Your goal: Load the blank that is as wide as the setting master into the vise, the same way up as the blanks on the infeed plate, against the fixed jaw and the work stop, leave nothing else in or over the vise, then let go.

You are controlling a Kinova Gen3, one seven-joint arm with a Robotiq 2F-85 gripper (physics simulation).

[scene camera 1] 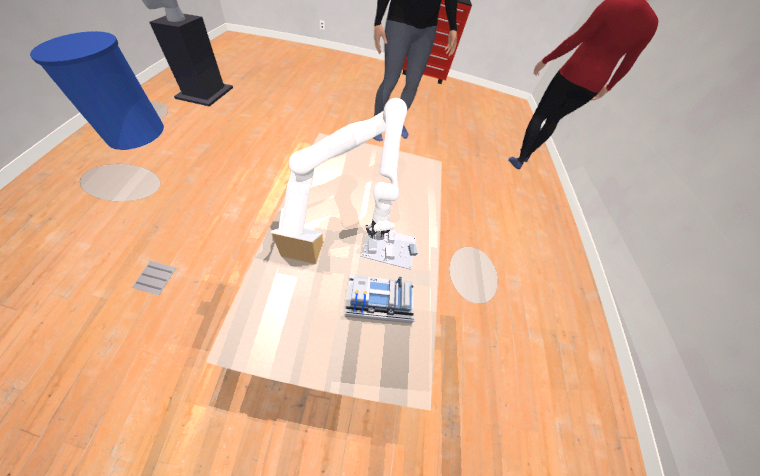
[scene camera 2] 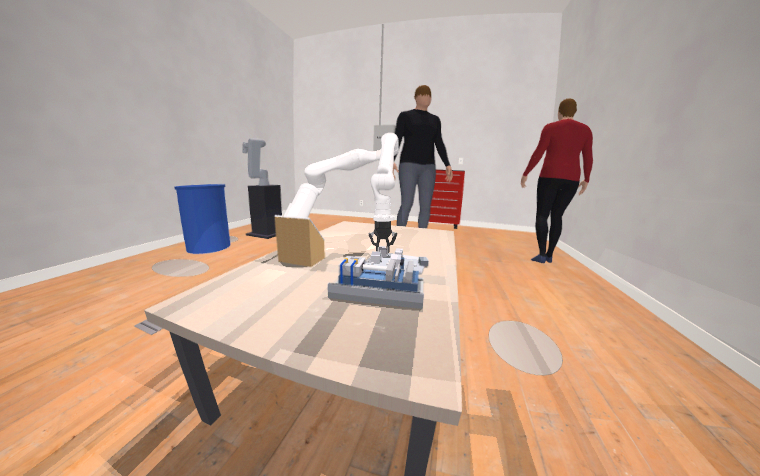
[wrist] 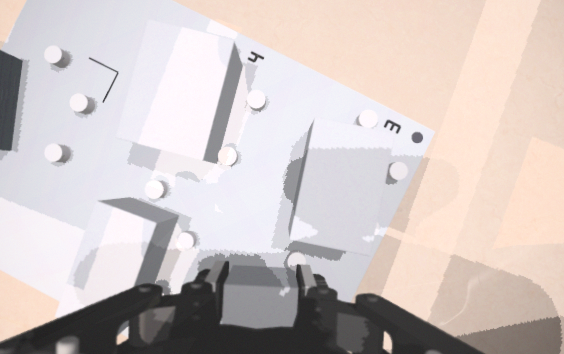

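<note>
My gripper points down at the back edge of the pale infeed plate and is shut on a grey blank, one finger on each side. Its height over the plate is hard to tell. Three other pale blanks are on the plate: one by the mark 4, a broad one by the mark 3, and one at the lower left of the wrist view. The blue and silver vise stands in front of the plate.
A dark block, possibly the setting master, is at the plate's far side. Short white pegs stand between the blanks. The vise carries upright silver parts and blue hoses. Two people stand beyond the table.
</note>
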